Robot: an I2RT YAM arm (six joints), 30 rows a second.
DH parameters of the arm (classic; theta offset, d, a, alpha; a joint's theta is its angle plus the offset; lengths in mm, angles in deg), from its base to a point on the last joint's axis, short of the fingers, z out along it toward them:
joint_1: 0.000 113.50 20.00 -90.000
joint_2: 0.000 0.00 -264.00 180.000
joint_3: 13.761 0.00 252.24 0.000
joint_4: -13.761 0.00 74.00 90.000
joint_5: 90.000 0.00 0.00 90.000
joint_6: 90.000 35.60 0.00 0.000
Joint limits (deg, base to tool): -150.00..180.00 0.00..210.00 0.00..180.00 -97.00..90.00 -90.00..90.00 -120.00..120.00
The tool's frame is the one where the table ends.
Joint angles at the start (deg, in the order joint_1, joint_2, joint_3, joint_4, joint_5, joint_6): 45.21 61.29 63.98 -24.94 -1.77 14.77
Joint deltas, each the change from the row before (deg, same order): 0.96 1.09 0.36 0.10 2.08 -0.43; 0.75 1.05 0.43 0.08 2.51 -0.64; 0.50 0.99 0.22 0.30 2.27 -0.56; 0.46 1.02 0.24 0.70 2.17 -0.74; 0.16 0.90 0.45 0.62 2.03 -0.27; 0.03 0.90 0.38 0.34 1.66 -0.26; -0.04 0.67 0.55 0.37 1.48 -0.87; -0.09 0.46 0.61 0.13 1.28 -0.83; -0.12 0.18 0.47 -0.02 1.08 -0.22; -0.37 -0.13 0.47 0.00 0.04 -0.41; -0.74 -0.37 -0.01 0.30 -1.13 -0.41
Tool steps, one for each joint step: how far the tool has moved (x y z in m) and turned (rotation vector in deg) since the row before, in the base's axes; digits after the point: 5 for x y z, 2 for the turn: 0.00146 0.00537 -0.00184 -1.28 -0.42 -0.80; 0.00198 0.00446 -0.00136 -1.49 -0.76 -1.31; 0.00252 0.00384 -0.00206 -1.34 -0.70 -1.36; 0.00280 0.00410 -0.00142 -1.16 -1.04 -1.23; 0.00322 0.00278 0.00014 -0.62 -0.88 -1.59; 0.00334 0.00240 -0.00084 -0.77 -0.52 -1.38; 0.00280 0.00149 0.00117 -0.87 -1.07 -1.05; 0.00213 0.00058 0.00199 -0.77 -0.99 -0.94; 0.00125 -0.00043 0.00208 -0.26 -0.61 -1.03; 0.00077 -0.00176 0.00340 0.11 -0.62 -0.25; 0.00105 -0.00294 0.00200 0.45 -0.34 0.46
